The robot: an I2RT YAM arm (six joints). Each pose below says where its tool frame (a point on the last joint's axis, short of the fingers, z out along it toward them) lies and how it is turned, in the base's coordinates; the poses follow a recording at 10 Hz.
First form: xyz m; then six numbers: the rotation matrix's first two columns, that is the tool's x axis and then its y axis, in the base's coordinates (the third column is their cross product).
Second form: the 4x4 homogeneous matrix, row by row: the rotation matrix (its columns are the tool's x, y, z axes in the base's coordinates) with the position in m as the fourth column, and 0 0 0 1 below. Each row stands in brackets. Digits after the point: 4 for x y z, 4 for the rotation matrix.
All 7 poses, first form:
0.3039 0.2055 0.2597 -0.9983 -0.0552 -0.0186 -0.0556 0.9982 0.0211
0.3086 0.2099 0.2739 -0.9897 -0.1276 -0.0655 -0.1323 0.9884 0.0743
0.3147 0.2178 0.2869 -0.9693 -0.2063 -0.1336 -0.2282 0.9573 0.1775
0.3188 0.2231 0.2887 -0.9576 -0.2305 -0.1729 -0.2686 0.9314 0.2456
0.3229 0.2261 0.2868 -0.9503 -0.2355 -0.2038 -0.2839 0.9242 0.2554
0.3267 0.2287 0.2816 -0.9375 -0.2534 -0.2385 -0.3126 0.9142 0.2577
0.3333 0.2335 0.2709 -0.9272 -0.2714 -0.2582 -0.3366 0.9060 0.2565
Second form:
[[-0.9983 -0.0556 0.0174 0.3039], [-0.0552 0.9982 0.0221 0.2055], [-0.0186 0.0211 -0.9996 0.2597], [0 0 0 1]]
[[-0.9897 -0.1323 0.0553 0.3086], [-0.1276 0.9884 0.0822 0.2099], [-0.0655 0.0743 -0.9951 0.2739], [0 0 0 1]]
[[-0.9693 -0.2282 0.0913 0.3147], [-0.2063 0.9573 0.2025 0.2178], [-0.1336 0.1775 -0.9750 0.2869], [0 0 0 1]]
[[-0.9576 -0.2686 0.1044 0.3188], [-0.2305 0.9314 0.2816 0.2231], [-0.1729 0.2456 -0.9538 0.2887], [0 0 0 1]]
[[-0.9503 -0.2839 0.1282 0.3229], [-0.2355 0.9242 0.3006 0.2261], [-0.2038 0.2554 -0.9451 0.2868], [0 0 0 1]]
[[-0.9375 -0.3126 0.1527 0.3267], [-0.2534 0.9142 0.3161 0.2287], [-0.2385 0.2577 -0.9363 0.2816], [0 0 0 1]]
[[-0.9272 -0.3366 0.1643 0.3333], [-0.2714 0.9060 0.3247 0.2335], [-0.2582 0.2565 -0.9314 0.2709], [0 0 0 1]]

